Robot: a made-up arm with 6 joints. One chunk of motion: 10 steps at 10 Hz.
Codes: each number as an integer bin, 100 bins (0 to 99) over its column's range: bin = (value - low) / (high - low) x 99, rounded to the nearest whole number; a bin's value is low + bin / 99 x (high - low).
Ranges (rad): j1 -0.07..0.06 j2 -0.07..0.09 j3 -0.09..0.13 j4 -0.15..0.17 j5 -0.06..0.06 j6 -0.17..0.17
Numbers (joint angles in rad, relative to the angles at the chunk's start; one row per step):
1: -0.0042 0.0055 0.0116 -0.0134 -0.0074 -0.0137
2: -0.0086 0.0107 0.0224 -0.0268 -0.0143 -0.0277
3: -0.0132 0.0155 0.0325 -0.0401 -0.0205 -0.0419
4: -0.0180 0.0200 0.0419 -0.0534 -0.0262 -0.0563
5: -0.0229 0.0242 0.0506 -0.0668 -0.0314 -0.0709
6: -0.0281 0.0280 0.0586 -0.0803 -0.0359 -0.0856
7: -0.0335 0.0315 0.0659 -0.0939 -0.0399 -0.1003
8: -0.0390 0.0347 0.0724 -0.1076 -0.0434 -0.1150
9: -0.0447 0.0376 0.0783 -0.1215 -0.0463 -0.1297
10: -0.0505 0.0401 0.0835 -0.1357 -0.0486 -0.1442
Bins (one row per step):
1: 50 47 46 42 43 46
2: 47 50 51 38 38 41
3: 43 53 55 34 33 37
4: 40 56 59 30 28 33
5: 36 58 63 26 24 29
6: 32 61 67 22 20 25
7: 28 63 70 17 17 20
8: 24 65 73 13 14 16
9: 19 67 76 9 11 12
10: 15 68 78 4 9 8

